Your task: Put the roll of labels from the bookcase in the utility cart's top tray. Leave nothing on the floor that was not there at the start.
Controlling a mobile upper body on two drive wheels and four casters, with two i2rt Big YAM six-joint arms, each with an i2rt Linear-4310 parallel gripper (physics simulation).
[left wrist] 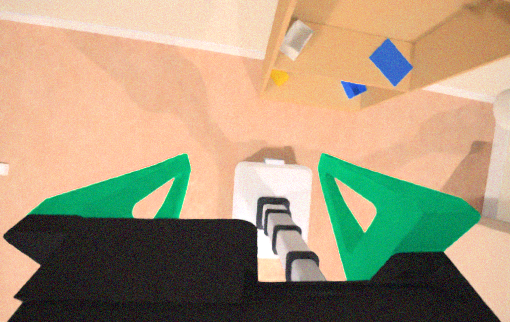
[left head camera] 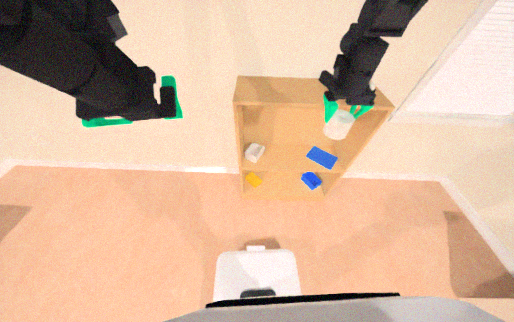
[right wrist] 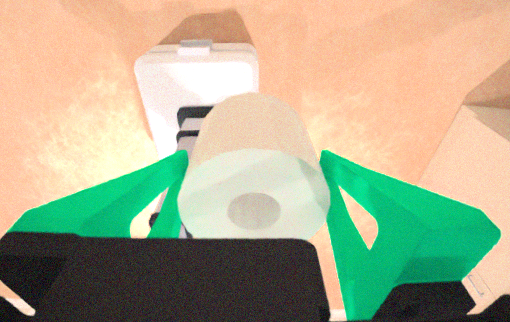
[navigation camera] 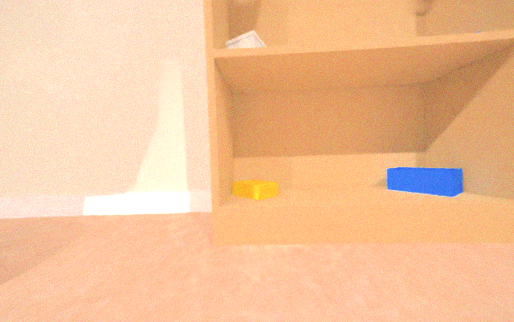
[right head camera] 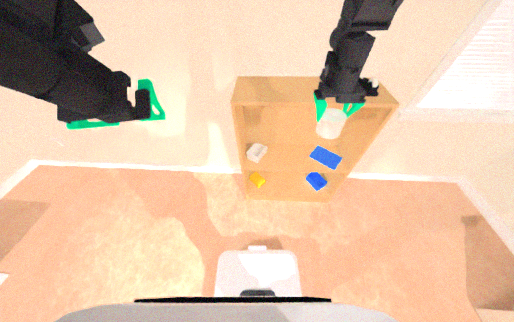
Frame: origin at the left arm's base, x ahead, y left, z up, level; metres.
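Where they show: left gripper, fingertip midpoint: (left wrist: pixel 254 161) (left head camera: pixel 156 117) (right head camera: pixel 141 119); right gripper, fingertip midpoint: (left head camera: pixel 337 121) (right wrist: pixel 253 160) (right head camera: pixel 329 120).
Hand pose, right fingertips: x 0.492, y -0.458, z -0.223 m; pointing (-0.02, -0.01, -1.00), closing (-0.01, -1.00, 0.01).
Note:
Each offset is from my right fingertips to the top centre of the thing. "spot": to the spot under its first point.
A white roll of labels @[spot: dx -0.042, dy +0.016, dz +0.018 m] (left head camera: pixel 339 125) (right head camera: pixel 331 124) (right wrist: pixel 255 165) is between the green fingers of my right gripper (left head camera: pixel 347 112) (right head camera: pixel 338 109) (right wrist: pixel 253 160), which is shut on it. The roll is in the air, in front of the upper part of the wooden bookcase (left head camera: pixel 280 91) (right head camera: pixel 280 91) (left wrist: pixel 425 25) (navigation camera: pixel 320 222) in the head views. My left gripper (left wrist: pixel 254 161) is open with nothing between its fingers, in the air to the left of the bookcase. The utility cart cannot be made out in any view.
The bookcase holds a white box @[spot: dx +0.471, dy +0.228, dz -0.660 m] (left head camera: pixel 254 152) (right head camera: pixel 256 152) (left wrist: pixel 297 40), a yellow block @[dx +0.475, dy +0.231, dz -1.042 m] (left head camera: pixel 253 179) (navigation camera: pixel 255 189), a blue flat box @[dx +0.419, dy -0.306, dz -0.663 m] (left head camera: pixel 322 157) (left wrist: pixel 391 62) and a blue block @[dx +0.446, dy -0.337, dz -1.012 m] (left head camera: pixel 311 180) (navigation camera: pixel 425 181). My white base (left head camera: pixel 257 270) is in front of it. A light box-like surface (right wrist: pixel 465 165) shows at the right wrist view's right edge.

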